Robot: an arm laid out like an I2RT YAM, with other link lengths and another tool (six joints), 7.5 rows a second.
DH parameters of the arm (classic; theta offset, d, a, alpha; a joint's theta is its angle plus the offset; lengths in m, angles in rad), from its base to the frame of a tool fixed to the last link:
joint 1: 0 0.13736 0.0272 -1.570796
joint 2: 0 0 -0.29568 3.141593
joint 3: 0.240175 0 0.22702 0
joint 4: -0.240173 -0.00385 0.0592 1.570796
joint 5: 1.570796 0.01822 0 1.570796
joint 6: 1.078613 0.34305 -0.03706 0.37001
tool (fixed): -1.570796 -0.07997 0 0
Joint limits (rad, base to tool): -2.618..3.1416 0..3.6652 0..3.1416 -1.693..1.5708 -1.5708..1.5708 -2.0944..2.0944
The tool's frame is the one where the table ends.
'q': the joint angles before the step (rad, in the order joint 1, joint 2, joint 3, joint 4, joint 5, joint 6). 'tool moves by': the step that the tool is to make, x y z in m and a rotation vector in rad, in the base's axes. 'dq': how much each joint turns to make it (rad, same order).
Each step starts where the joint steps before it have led.
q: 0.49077, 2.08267, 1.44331, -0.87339, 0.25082, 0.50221
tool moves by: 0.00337, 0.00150, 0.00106, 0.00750, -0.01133, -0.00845
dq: -0.00039, -0.00152, 0.00001, 0.00992, -0.00076, 0.00839
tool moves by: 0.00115, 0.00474, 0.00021, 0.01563, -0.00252, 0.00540
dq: 0.00001, -0.00077, 0.00002, 0.00989, -0.01297, -0.00456
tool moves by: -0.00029, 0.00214, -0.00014, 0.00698, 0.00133, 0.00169
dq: 0.00037, 0.00000, -0.00001, 0.00230, -0.00687, -0.00079
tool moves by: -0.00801, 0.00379, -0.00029, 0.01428, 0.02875, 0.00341
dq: 0.00000, 0.00037, 0.00683, -0.02477, -0.02632, -0.00152
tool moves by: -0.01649, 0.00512, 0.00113, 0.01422, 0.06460, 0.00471
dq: 0.00153, 0.00880, 0.03207, -0.07325, -0.04311, -0.00152
